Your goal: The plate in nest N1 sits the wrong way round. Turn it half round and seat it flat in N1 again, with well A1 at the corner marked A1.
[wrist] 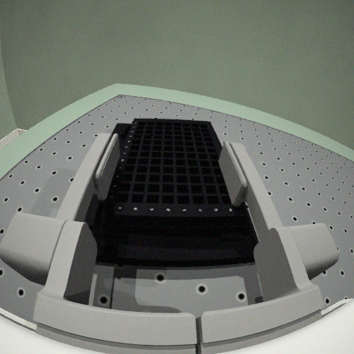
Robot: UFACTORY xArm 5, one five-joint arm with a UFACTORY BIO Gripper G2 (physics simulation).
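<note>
A black plate (172, 165) with a grid of square wells lies in the middle of the wrist view, below the fingertips. Small pale marks run along its near edge and its left edge; they are too small to read surely. A black base (175, 245) shows under the plate, at its near end and left side. Whether the plate is fully seated is too dark to tell. The corner mark A1 cannot be made out. My gripper (171, 160) is shut with nothing held; its two pads stand apart at their narrowest, to the left and right above the plate.
A grey perforated deck (280, 165) with a pale green border (60, 116) surrounds the base. A pale edge of another object (12, 136) shows at the far left. A lighter grey piece with dark holes (180, 292) shows between the base and the gripper body.
</note>
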